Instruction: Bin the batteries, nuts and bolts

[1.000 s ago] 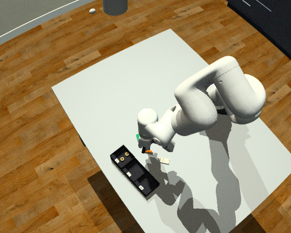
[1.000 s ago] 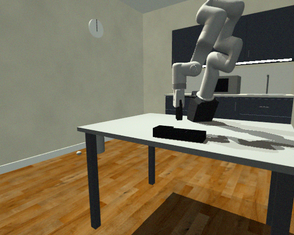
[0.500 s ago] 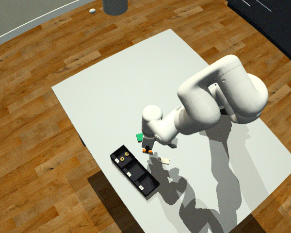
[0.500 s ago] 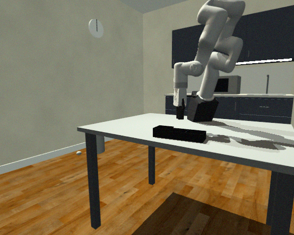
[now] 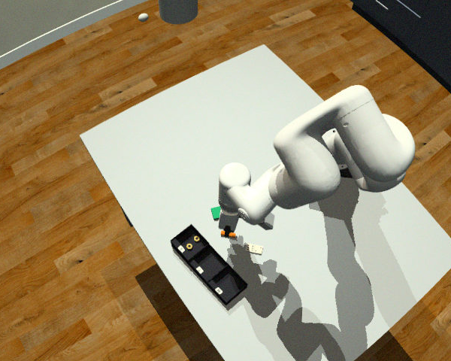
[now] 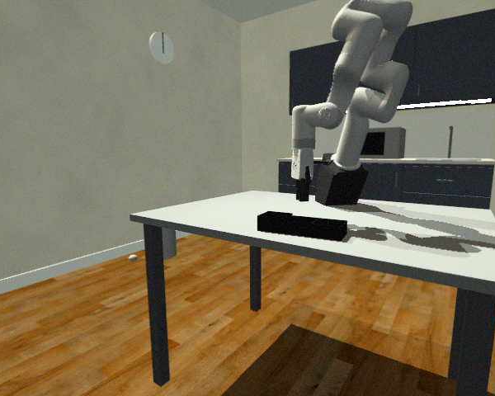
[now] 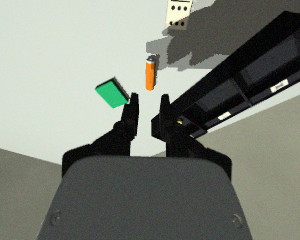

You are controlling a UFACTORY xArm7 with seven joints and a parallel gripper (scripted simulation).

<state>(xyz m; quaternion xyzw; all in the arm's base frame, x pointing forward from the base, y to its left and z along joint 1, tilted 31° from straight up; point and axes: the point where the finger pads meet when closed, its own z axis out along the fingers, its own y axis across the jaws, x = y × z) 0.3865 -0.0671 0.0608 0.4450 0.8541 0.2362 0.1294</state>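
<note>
The orange battery lies 9 cm below my hand. Round my hand: white domino: 3 cm behind, 8 cm to the left, 9 cm below; green block: 3 cm behind, 8 cm to the right, 9 cm below; black three-compartment bin: 11 cm ahead, 4 cm to the left, 7 cm below.
</note>
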